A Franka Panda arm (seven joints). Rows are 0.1 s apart.
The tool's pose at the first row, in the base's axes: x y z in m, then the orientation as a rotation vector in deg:
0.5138 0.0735 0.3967 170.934 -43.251 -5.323
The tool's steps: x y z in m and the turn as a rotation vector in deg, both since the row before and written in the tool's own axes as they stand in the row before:
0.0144 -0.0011 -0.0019 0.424 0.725 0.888
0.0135 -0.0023 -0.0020 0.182 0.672 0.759
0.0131 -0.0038 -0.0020 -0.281 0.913 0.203
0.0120 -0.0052 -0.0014 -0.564 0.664 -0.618
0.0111 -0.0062 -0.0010 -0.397 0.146 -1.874
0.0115 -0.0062 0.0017 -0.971 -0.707 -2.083
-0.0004 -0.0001 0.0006 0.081 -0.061 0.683
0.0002 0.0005 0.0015 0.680 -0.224 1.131
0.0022 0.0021 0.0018 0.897 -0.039 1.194
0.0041 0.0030 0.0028 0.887 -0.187 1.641
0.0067 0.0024 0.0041 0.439 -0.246 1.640
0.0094 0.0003 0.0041 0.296 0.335 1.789
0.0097 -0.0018 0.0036 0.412 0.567 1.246
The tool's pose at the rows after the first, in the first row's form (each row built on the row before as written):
0.5271 0.0677 0.3979 170.834 -44.607 -4.043
0.5401 0.0632 0.3993 170.554 -45.710 -2.935
0.5534 0.0600 0.4008 170.008 -45.835 -1.674
0.5664 0.0585 0.4018 169.579 -44.702 -0.943
0.5791 0.0585 0.4024 169.890 -41.819 -0.995
0.5921 0.0585 0.4003 169.853 -38.604 -2.527
0.5918 0.0587 0.3997 169.699 -39.640 -2.539
0.5917 0.0580 0.3983 169.971 -41.498 -2.559
0.5926 0.0550 0.3967 170.369 -43.489 -2.222
0.5946 0.0502 0.3941 170.581 -46.170 -2.082
0.5990 0.0446 0.3901 170.348 -48.749 -2.205
0.6067 0.0392 0.3859 169.740 -51.443 -1.515
0.6157 0.0352 0.3822 169.392 -53.334 -0.446

